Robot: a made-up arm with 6 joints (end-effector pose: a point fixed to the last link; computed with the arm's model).
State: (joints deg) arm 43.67 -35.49 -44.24 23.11 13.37 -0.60
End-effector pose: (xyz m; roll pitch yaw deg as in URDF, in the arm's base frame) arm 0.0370 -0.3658 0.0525 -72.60 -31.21 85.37
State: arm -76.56 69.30 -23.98 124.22 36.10 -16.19
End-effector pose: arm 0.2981 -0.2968 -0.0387 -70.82 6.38 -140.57
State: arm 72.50 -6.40 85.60 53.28 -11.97 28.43
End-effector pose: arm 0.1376 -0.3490 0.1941 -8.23 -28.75 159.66
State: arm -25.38 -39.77 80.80 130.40 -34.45 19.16
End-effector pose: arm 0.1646 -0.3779 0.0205 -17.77 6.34 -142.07
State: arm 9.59 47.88 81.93 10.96 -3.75 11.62
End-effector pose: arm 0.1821 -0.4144 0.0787 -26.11 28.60 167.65
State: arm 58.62 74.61 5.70 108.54 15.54 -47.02
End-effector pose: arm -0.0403 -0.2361 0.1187 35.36 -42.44 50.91
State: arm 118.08 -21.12 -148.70 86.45 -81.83 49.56
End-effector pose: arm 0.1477 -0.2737 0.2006 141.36 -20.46 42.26
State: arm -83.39 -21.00 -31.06 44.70 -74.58 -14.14
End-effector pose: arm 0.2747 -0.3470 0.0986 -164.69 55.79 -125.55
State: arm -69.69 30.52 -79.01 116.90 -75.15 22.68
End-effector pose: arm 0.2361 -0.3265 0.0676 148.88 68.77 -104.05
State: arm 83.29 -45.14 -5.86 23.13 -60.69 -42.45
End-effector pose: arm 0.0960 -0.3286 0.2382 -106.55 -19.67 57.95
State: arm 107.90 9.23 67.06 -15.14 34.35 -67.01
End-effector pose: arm 0.1275 -0.3667 0.2979 123.58 30.34 -120.89
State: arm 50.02 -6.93 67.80 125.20 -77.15 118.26
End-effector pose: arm 0.0293 -0.2376 0.0894 -164.81 42.27 -83.19
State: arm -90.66 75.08 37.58 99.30 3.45 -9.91
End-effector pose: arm 0.3832 -0.2950 0.0119 -28.26 10.76 -133.84
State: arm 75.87 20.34 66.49 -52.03 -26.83 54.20
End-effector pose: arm 0.0973 -0.3823 0.3025 -12.12 19.95 147.10
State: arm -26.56 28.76 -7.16 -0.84 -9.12 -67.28
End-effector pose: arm 0.2306 -0.4442 -0.0466 -82.53 -2.81 38.02
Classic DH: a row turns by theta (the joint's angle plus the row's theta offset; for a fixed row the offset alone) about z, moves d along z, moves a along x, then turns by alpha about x. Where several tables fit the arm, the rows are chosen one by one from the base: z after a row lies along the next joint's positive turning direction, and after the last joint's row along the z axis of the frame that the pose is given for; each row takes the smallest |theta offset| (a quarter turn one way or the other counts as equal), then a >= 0, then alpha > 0; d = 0 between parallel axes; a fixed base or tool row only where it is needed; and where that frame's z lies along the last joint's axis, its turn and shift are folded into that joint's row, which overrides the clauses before.
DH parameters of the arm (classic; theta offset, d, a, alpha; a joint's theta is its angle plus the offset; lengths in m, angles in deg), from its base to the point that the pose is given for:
base (fixed): 4.09 -0.0579 0.1557 -121.62
joint 1: 7.78 -0.1232 -0.1153 31.85
joint 2: 82.22 -0.2744 -0.0331 -110.35
joint 3: 89.6 -0.0057 0.0372 -91.09
joint 4: 85.49 -0.0342 0.0089 -111.45
joint 5: 0 -0.1125 0.0421 111.45
joint 6: 74.16 -0.0522 0.0098 -90
tool (fixed): 0 0.0283 0 0

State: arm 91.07 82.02 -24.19 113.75 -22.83 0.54
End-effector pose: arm 0.0335 -0.1752 0.1829 29.76 -38.41 -54.75
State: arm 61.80 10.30 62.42 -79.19 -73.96 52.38
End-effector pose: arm 0.0557 -0.3436 0.3135 -1.41 51.92 -155.49
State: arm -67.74 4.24 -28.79 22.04 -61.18 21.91
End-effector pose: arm 0.3420 -0.3569 0.0588 -179.08 43.45 -177.59
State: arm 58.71 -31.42 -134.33 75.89 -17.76 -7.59
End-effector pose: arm 0.1053 -0.2441 0.1717 111.32 -40.11 -156.36
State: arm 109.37 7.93 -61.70 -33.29 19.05 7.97
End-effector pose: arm 0.0260 -0.1531 0.3235 -9.61 62.54 -29.60
